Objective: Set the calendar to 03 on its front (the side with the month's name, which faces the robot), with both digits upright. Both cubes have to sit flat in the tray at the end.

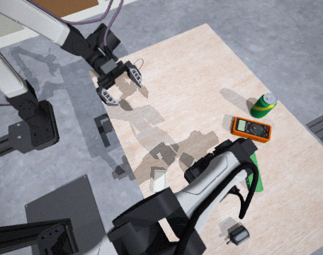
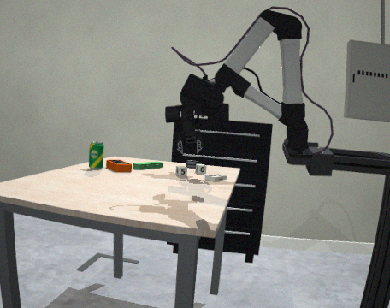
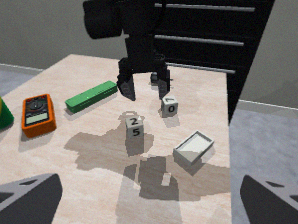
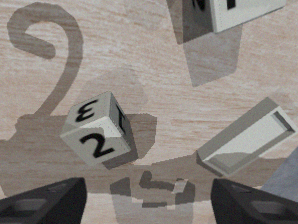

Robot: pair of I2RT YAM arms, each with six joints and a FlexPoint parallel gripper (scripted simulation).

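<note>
Now: right hand 13 cm past the white tray, 3 cm to the right of it and 9 cm above it. Also, from my right hand: black plug adapter (4 cm ahead, 24 cm to the right, 8 cm below); green bar (22 cm ahead, 6 cm to the right, 9 cm below).
</note>
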